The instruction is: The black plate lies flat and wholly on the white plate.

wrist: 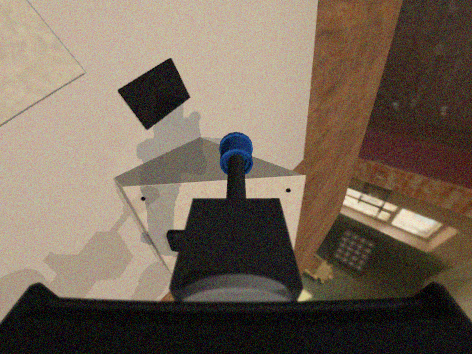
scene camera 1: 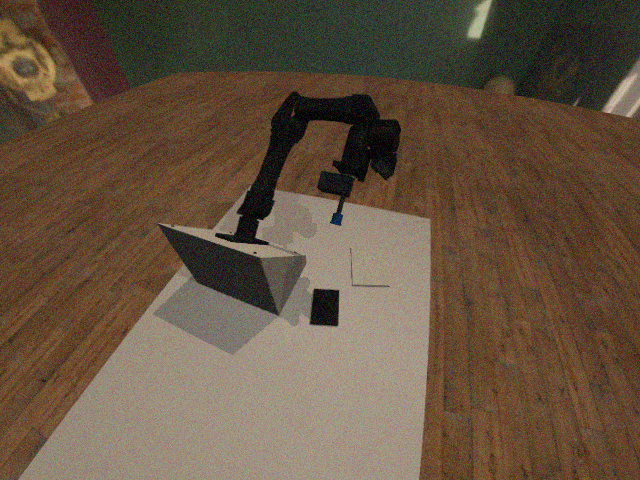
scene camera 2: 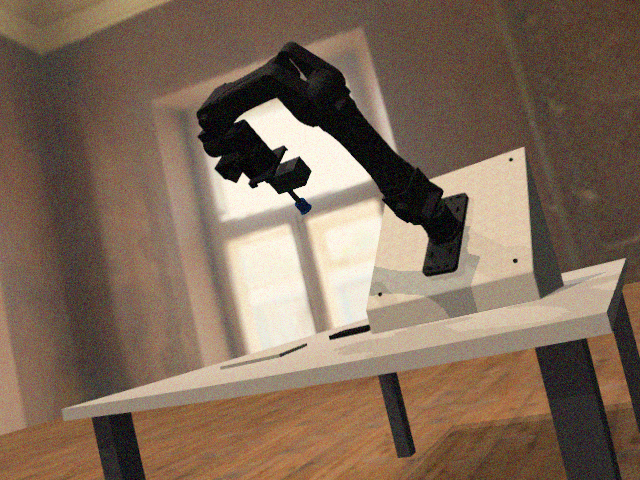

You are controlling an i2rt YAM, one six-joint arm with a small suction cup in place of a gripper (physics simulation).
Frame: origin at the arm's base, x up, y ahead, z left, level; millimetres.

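Where they show: hand, its tool point: (wrist: pixel 236 147) (scene camera 1: pixel 335 224) (scene camera 2: pixel 306 209); arm's base, origin of its link: (scene camera 1: pixel 244 241) (scene camera 2: pixel 447 234).
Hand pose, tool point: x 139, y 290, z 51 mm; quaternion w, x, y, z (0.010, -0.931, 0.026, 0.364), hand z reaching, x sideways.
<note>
Things, the pixels of their centre, and the offset from my tool point. Level surfaces: height alone.
- black plate, middle of its body: (wrist: pixel 158 94) (scene camera 2: pixel 353 331) (scene camera 1: pixel 325 306) dx -290, dy +9, dz -80 mm
- thin white plate, middle of its body: (scene camera 2: pixel 265 355) (scene camera 1: pixel 369 265) dx -291, dy +90, dz +136 mm
- table, height of its surface: dx -296 mm
The black plate (scene camera 1: pixel 324 307) (scene camera 2: pixel 349 331) (wrist: pixel 154 94) lies flat on the white table, beside the arm's wedge-shaped base. The thin white plate (scene camera 1: pixel 374 266) (scene camera 2: pixel 264 355) (wrist: pixel 30 60) lies flat on the table, apart from the black plate. It is almost the table's colour and shows mainly by its dark edges; part of it is cut off in the wrist view. My gripper, a blue suction cup (scene camera 1: pixel 336 220) (scene camera 2: pixel 303 206) (wrist: pixel 236 150), is open, with no plate on it. It hangs high above the table, well apart from both plates.
The wedge-shaped base block (scene camera 1: pixel 227 273) (scene camera 2: pixel 491 206) (wrist: pixel 270 192) stands on the table (scene camera 1: pixel 289 403) (scene camera 2: pixel 155 395) (wrist: pixel 250 50) and carries the arm. Shadows of the arm and block fall on the table. A wooden floor (scene camera 1: pixel 516 310) (scene camera 2: pixel 284 423) surrounds the table.
</note>
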